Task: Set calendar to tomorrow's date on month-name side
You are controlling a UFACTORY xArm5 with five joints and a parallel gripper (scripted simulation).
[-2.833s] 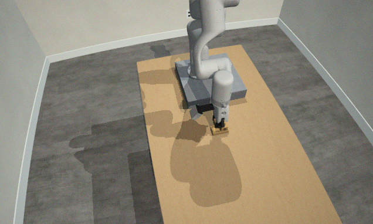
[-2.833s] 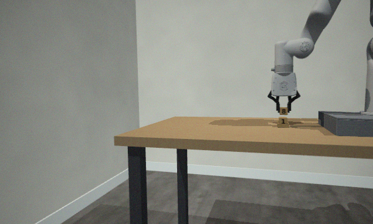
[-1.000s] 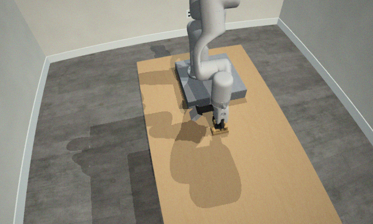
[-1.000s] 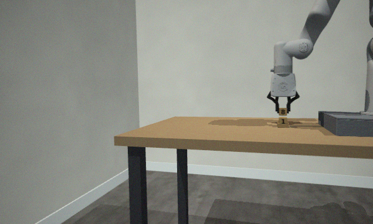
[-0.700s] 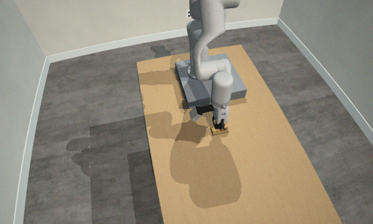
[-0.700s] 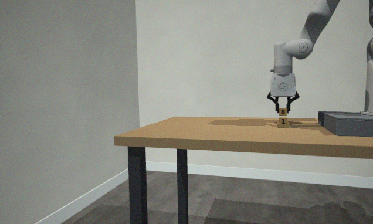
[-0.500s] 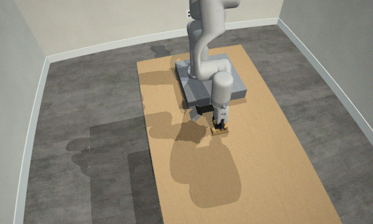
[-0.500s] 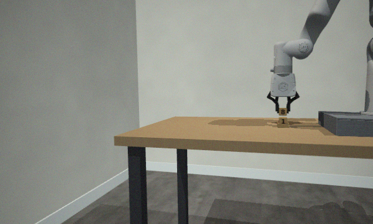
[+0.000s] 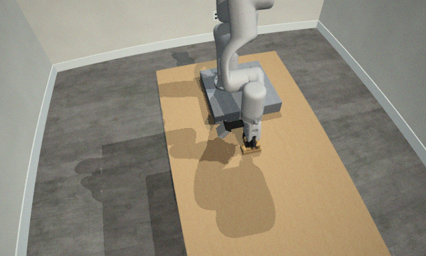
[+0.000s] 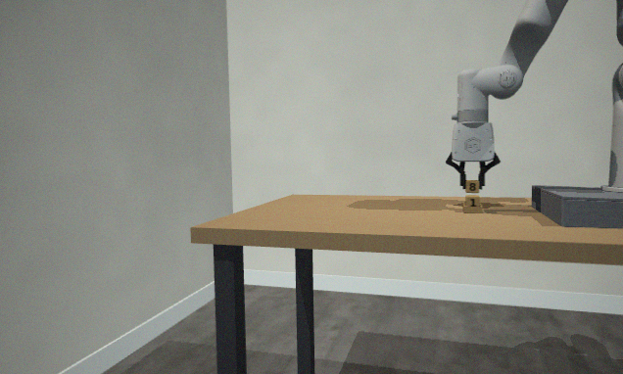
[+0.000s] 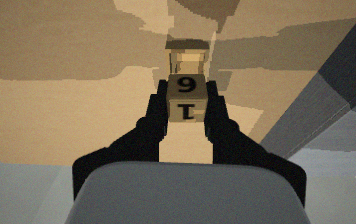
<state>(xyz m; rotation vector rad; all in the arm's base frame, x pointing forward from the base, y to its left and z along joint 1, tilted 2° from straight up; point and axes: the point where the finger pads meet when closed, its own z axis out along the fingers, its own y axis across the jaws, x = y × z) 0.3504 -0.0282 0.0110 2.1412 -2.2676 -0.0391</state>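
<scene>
The wooden cube is 1 cm below my hand. From my hand the other things lie so: wooden tray 7 cm below, 2 cm to the left.
</scene>
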